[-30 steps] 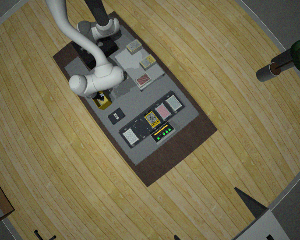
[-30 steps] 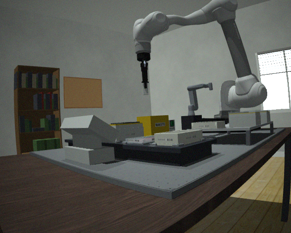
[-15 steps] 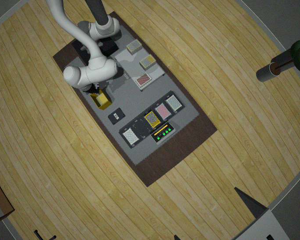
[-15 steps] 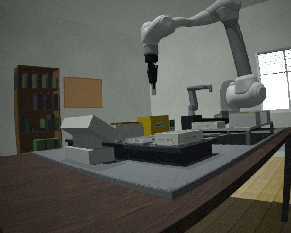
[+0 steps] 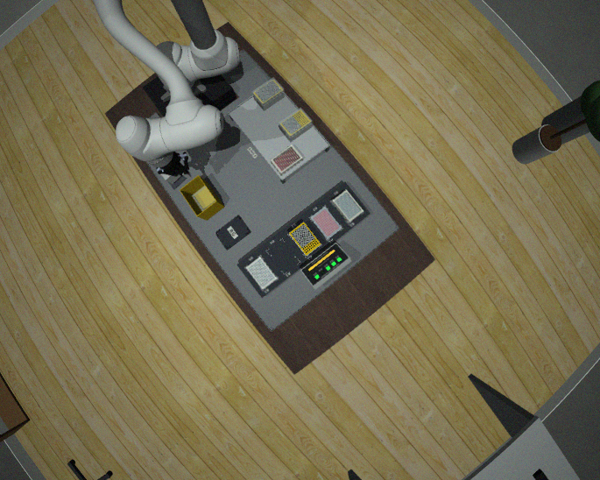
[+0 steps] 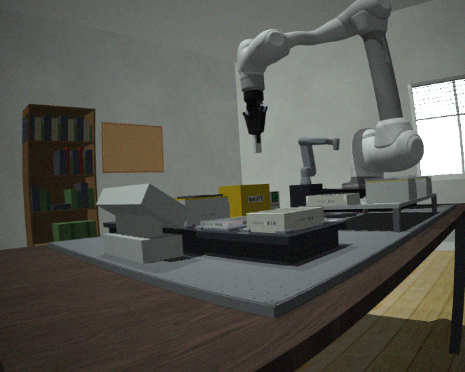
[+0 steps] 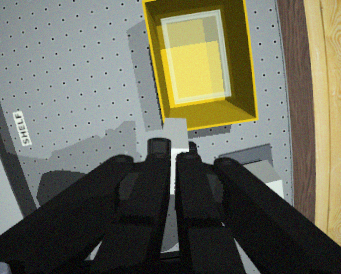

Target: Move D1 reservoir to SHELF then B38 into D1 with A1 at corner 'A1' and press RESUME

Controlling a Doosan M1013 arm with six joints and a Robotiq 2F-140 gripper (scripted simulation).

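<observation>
Now: hand 22 cm above the resume post, 17 cm past it and 8 cm to the left of it. Round my hand: yellow waste bin (24 cm below, 4 cm to the right, 4 cm ahead); RG nest (28 cm below, 25 cm ahead, 1 cm to the right); shelf label (29 cm to the left, 28 cm below, 3 cm behind).
</observation>
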